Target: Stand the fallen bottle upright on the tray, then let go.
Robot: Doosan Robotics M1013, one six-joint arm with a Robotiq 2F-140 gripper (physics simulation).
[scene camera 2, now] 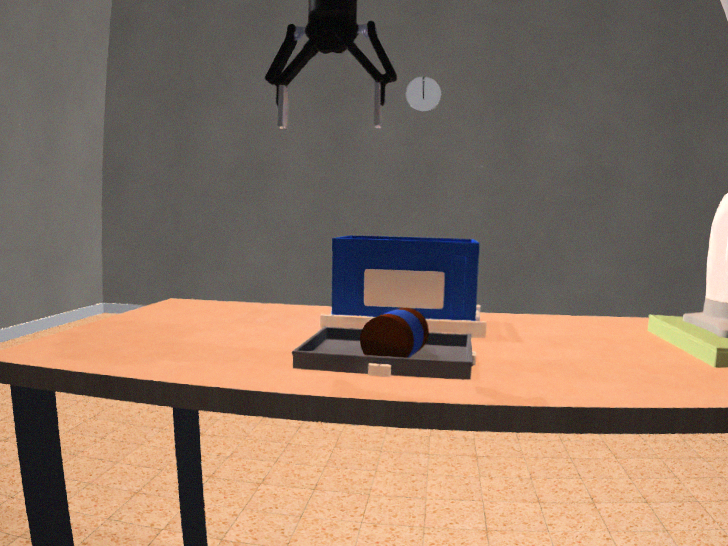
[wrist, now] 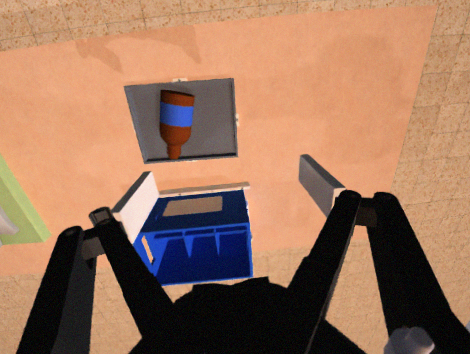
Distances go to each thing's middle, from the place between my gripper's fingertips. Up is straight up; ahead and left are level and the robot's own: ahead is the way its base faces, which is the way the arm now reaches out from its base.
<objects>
Now: the brown bottle (scene camera 2: pixel 402 332) 31 cm below my hand and 12 cm behind it. The rest, counted from my hand: blue panel (scene camera 2: pixel 366 260) 26 cm below, 21 cm to the right, 11 cm behind; then pale strip (scene camera 2: pixel 477 329) 34 cm below, 20 cm to the right, 11 cm behind; then dark grey tray (scene camera 2: pixel 440 352) 35 cm below, 10 cm behind.
</objects>
